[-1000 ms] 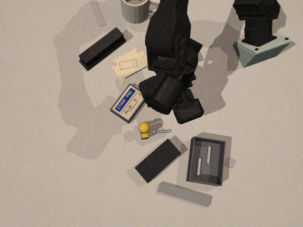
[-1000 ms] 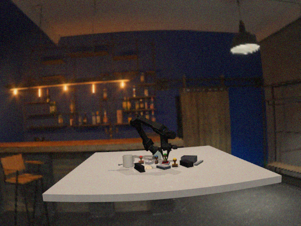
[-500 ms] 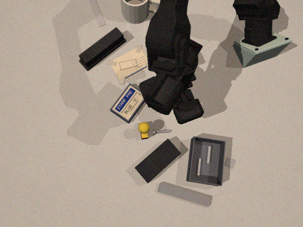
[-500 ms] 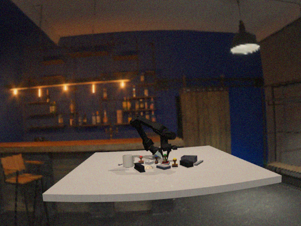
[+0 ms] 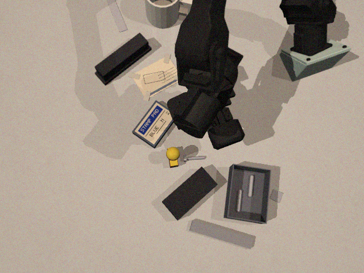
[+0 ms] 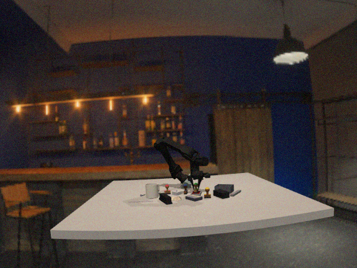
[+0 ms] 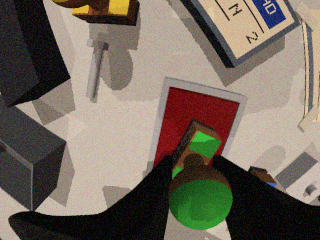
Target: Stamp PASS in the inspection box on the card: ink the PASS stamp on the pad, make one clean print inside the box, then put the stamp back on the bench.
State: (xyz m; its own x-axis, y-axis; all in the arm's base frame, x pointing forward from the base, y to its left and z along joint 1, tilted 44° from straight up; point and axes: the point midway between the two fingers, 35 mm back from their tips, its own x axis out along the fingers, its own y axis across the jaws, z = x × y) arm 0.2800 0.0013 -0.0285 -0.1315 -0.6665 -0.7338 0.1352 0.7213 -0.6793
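Right now the green-knobbed stamp is right at my gripper tip. Round my gripper tip: blue-knobbed stamp (60 mm to the right, 60 mm behind, 20 mm below); red ink pad (30 mm below); blue stamp pad tin (110 mm ahead, 40 mm to the right, 20 mm below).
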